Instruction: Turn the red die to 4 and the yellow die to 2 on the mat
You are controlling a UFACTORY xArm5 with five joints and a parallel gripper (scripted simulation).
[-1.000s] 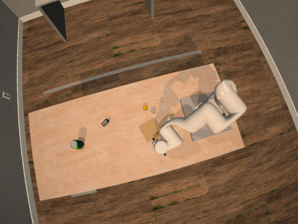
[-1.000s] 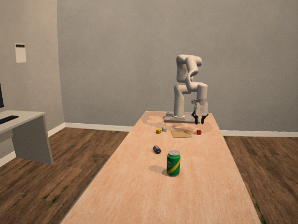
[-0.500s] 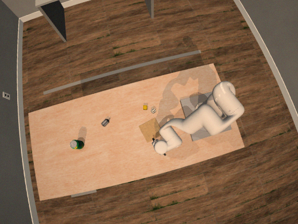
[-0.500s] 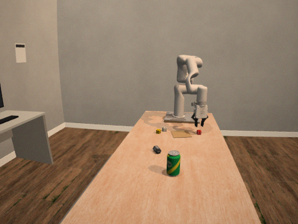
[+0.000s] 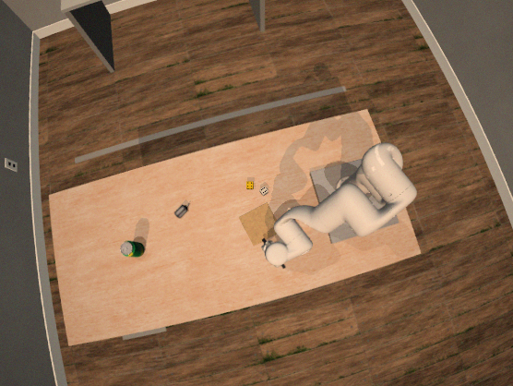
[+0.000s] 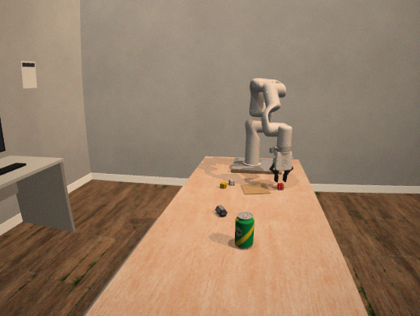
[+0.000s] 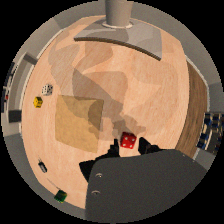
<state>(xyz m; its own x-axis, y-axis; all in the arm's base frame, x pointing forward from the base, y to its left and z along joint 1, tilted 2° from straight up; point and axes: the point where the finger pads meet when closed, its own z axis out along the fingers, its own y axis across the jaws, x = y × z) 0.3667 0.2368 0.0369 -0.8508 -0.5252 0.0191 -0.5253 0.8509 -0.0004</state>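
My hand is 5 cm above the red die. The rest, counted from my hand: brown mat 4 cm ahead, 13 cm to the right, 6 cm below; then yellow die 7 cm ahead, 30 cm to the right, 5 cm below; then white die 1 cm ahead, 27 cm to the right, 5 cm below.
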